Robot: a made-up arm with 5 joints. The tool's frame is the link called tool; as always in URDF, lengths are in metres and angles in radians.
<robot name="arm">
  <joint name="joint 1" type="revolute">
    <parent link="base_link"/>
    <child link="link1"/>
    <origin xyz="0 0 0.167" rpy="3.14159 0 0"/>
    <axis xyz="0 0 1"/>
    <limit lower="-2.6" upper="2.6"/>
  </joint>
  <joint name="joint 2" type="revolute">
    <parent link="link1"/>
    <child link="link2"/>
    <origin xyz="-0.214 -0.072 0.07" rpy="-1.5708 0 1.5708"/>
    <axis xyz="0 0 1"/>
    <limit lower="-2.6" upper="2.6"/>
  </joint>
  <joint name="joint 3" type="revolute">
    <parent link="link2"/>
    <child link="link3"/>
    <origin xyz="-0.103 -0.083 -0.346" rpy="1.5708 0 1.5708"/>
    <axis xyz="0 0 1"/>
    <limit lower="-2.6" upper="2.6"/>
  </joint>
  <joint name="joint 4" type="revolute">
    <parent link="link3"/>
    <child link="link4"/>
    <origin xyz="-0.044 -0.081 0.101" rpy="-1.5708 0 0"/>
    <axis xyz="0 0 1"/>
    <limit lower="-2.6" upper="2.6"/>
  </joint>
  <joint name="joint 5" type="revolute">
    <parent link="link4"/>
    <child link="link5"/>
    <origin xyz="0.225 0.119 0.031" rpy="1.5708 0 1.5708"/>
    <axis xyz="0 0 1"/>
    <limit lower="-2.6" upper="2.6"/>
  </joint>
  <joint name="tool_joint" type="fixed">
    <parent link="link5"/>
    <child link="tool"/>
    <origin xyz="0.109 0.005 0.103" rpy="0 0 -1.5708"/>
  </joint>
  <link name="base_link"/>
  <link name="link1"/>
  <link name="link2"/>
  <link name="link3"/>
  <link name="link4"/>
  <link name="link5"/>
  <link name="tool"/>
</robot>
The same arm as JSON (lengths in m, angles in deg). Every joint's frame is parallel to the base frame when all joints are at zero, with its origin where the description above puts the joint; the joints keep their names.
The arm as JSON. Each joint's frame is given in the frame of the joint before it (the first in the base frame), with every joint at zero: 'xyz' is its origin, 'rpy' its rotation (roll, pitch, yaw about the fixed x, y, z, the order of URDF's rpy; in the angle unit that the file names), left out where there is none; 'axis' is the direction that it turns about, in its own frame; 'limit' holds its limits. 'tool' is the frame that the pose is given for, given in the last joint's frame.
{"units": {"length": "m", "angle": "deg"}, "joints": [
  {"name": "joint 1", "type": "revolute", "origin": {"xyz": [0.0, 0.0, 0.167]}, "axis": "-z", "limit": {"lower": -148.97, "upper": 148.97}},
  {"name": "joint 2", "type": "revolute", "origin": {"xyz": [-0.214, 0.072, -0.07]}, "axis": "-x", "limit": {"lower": -148.97, "upper": 148.97}},
  {"name": "joint 3", "type": "revolute", "origin": {"xyz": [0.346, 0.103, -0.083]}, "axis": "-y", "limit": {"lower": -148.97, "upper": 148.97}},
  {"name": "joint 4", "type": "revolute", "origin": {"xyz": [0.081, -0.101, -0.044]}, "axis": "-x", "limit": {"lower": -148.97, "upper": 148.97}},
  {"name": "joint 5", "type": "revolute", "origin": {"xyz": [-0.031, 0.119, 0.225]}, "axis": "+z", "limit": {"lower": -148.97, "upper": 148.97}}
], "tool": {"origin": {"xyz": [-0.005, 0.109, 0.103], "rpy": [0.0, 0.0, 0.0]}}}

